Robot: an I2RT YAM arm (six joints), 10 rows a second.
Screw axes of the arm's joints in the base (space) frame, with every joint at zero. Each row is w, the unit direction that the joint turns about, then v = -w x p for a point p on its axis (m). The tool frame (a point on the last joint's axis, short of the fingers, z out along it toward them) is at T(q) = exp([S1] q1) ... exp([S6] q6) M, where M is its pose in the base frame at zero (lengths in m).
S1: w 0 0 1 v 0 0 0
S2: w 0 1 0 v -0.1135 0 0.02
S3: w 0 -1 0 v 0.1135 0 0.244
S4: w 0 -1 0 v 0.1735 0 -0.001
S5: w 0 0 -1 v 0 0.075 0
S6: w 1 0 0 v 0 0.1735 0
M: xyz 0.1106 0 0.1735 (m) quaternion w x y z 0.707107 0 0.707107 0
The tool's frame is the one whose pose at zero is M.
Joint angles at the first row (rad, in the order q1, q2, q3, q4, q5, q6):
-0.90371 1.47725 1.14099 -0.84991 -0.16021 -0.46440
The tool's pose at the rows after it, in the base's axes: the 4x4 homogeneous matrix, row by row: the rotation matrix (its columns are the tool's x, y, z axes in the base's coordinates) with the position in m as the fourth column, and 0 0 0 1 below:
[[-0.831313, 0.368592, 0.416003, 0.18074], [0.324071, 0.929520, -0.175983, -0.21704], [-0.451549, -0.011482, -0.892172, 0.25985], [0, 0, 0, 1]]
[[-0.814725, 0.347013, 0.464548, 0.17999], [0.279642, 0.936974, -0.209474, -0.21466], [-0.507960, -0.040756, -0.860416, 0.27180], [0, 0, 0, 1]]
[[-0.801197, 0.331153, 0.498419, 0.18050], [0.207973, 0.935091, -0.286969, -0.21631], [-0.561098, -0.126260, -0.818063, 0.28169], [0, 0, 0, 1]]
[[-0.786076, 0.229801, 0.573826, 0.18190], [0.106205, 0.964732, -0.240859, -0.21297], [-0.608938, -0.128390, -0.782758, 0.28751], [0, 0, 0, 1]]
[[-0.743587, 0.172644, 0.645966, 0.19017], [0.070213, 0.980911, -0.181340, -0.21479], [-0.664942, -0.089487, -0.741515, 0.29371], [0, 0, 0, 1]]
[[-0.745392, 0.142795, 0.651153, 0.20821], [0.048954, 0.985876, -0.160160, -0.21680], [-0.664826, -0.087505, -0.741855, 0.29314], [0, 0, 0, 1]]
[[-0.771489, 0.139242, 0.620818, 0.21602], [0.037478, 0.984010, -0.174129, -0.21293], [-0.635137, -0.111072, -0.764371, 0.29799], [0, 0, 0, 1]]
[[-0.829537, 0.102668, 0.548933, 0.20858], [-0.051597, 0.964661, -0.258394, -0.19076], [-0.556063, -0.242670, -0.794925, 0.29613], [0, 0, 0, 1]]
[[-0.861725, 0.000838, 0.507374, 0.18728], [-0.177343, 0.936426, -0.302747, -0.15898], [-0.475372, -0.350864, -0.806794, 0.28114], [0, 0, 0, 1]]
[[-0.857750, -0.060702, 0.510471, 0.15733], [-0.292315, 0.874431, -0.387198, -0.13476], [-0.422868, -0.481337, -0.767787, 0.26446], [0, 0, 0, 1]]
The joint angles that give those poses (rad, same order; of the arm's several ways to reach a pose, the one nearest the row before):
-0.90389 1.44368 1.13959 -0.84935 -0.21978 -0.48238
-0.90289 1.40842 1.14410 -0.82261 -0.23721 -0.50054
-0.90236 1.37992 1.14003 -0.75249 -0.21495 -0.53711
-0.90218 1.36483 1.14130 -0.73930 -0.30570 -0.61600
-0.89458 1.38451 1.17120 -0.72305 -0.40099 -0.62143
-0.85111 1.43572 1.21106 -0.70848 -0.39424 -0.60915
-0.81737 1.44960 1.24765 -0.74364 -0.34019 -0.60613
-0.76523 1.36790 1.17654 -0.75330 -0.19512 -0.67343
-0.71929 1.22126 1.01427 -0.73958 -0.10674 -0.78266
-0.71562 1.03375 0.82660 -0.66932 -0.04271 -0.90121

